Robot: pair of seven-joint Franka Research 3 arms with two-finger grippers.
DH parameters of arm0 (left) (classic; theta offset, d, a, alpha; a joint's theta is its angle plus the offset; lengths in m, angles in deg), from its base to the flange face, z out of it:
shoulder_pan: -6.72 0.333 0 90
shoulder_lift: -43.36 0 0 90
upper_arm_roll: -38.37 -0.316 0.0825 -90
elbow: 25.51 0 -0.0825 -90
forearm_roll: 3.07 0.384 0 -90
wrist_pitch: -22.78 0 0.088 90
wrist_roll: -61.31 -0.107 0 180
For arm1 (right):
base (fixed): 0 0 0 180
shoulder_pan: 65.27 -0.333 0 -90
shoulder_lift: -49.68 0 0 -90
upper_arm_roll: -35.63 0.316 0.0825 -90
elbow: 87.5 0 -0.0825 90
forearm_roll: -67.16 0.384 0 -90
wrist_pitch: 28.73 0 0.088 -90
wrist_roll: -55.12 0.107 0 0
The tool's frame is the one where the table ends.
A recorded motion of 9 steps. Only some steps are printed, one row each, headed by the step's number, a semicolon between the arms.
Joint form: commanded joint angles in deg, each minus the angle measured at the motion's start. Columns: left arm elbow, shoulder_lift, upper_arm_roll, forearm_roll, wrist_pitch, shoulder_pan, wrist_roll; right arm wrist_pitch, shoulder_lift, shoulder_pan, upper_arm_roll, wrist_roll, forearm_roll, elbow.
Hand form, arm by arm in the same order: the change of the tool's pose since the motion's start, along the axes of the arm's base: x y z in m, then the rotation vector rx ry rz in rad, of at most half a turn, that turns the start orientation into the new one. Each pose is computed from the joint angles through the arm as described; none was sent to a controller.
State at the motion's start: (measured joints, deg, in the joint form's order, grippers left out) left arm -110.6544 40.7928 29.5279 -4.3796 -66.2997 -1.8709 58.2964; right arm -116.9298 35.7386 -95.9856 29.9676 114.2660 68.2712 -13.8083
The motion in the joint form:
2: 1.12 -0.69 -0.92 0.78 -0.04 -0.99 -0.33; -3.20 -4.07 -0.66 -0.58 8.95 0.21 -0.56
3: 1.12 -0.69 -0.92 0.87 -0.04 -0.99 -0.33; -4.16 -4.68 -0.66 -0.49 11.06 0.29 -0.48
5: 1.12 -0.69 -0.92 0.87 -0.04 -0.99 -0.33; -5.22 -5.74 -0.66 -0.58 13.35 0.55 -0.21
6: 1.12 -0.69 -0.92 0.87 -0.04 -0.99 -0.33; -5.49 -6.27 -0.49 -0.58 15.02 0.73 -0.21
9: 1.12 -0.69 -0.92 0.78 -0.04 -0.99 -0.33; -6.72 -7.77 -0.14 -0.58 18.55 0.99 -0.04
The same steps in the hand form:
2: 0.0038 -0.0001 0.0026 0.0165 -0.0085 -0.0066; 0.0204 0.0144 -0.0354 -0.0059 0.0012 -0.1537
3: 0.0038 0.0000 0.0026 0.0181 -0.0085 -0.0065; 0.0237 0.0173 -0.0415 -0.0024 -0.0026 -0.1889
5: 0.0038 0.0000 0.0026 0.0181 -0.0085 -0.0065; 0.0292 0.0199 -0.0542 -0.0025 0.0024 -0.2306
6: 0.0038 0.0000 0.0026 0.0181 -0.0085 -0.0065; 0.0321 0.0197 -0.0599 -0.0028 0.0073 -0.2628
9: 0.0038 -0.0001 0.0026 0.0165 -0.0085 -0.0066; 0.0404 0.0202 -0.0768 -0.0050 0.0144 -0.3309

